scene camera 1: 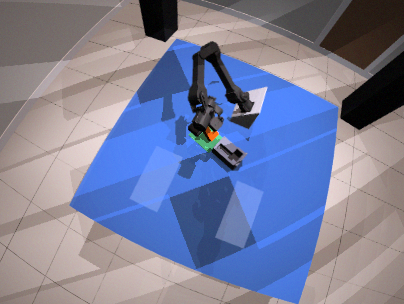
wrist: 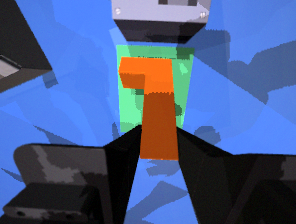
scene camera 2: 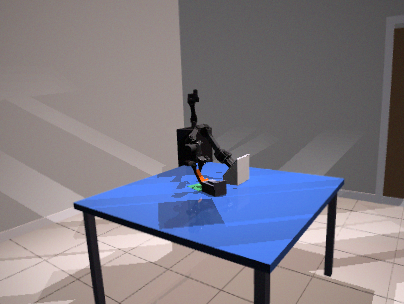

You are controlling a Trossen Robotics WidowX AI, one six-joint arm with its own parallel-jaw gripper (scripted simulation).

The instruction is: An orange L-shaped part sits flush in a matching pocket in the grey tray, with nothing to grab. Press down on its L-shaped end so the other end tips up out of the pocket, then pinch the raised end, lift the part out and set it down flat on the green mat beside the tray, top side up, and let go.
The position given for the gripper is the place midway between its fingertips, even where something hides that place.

Note:
The gripper (wrist: 157, 129) holds an orange L-shaped part (wrist: 159, 141). Further things: a green mat (wrist: 182, 58).

